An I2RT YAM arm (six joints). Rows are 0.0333 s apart.
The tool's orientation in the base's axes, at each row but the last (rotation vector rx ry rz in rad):
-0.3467 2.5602 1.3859
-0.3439 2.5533 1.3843
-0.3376 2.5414 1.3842
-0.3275 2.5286 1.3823
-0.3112 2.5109 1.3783
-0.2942 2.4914 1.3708
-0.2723 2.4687 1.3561
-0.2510 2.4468 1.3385
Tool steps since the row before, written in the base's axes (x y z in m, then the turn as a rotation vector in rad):
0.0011 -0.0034 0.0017 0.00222 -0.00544 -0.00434
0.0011 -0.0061 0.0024 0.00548 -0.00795 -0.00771
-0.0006 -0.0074 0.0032 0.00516 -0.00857 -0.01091
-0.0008 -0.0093 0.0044 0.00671 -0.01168 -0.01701
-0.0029 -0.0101 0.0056 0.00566 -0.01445 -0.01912
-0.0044 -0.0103 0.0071 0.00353 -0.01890 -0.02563
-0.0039 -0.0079 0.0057 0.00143 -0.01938 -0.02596
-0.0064 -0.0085 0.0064 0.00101 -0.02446 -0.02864
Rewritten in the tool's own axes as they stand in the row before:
-0.0012 -0.0008 -0.0037 -0.00027 -0.00699 -0.00209
-0.0011 -0.0017 -0.0063 -0.00210 -0.01198 -0.00215
0.0003 -0.0012 -0.0080 -0.00076 -0.01475 -0.00101
0.0001 -0.0012 -0.0103 -0.00006 -0.02170 -0.00029
0.0015 0.0000 -0.0118 0.00179 -0.02450 -0.00168
0.0022 0.0015 -0.0130 0.00619 -0.03134 -0.00245
0.0017 0.0015 -0.0102 0.00828 -0.03120 -0.00306
0.0035 0.0024 -0.0117 0.00963 -0.03591 -0.00609

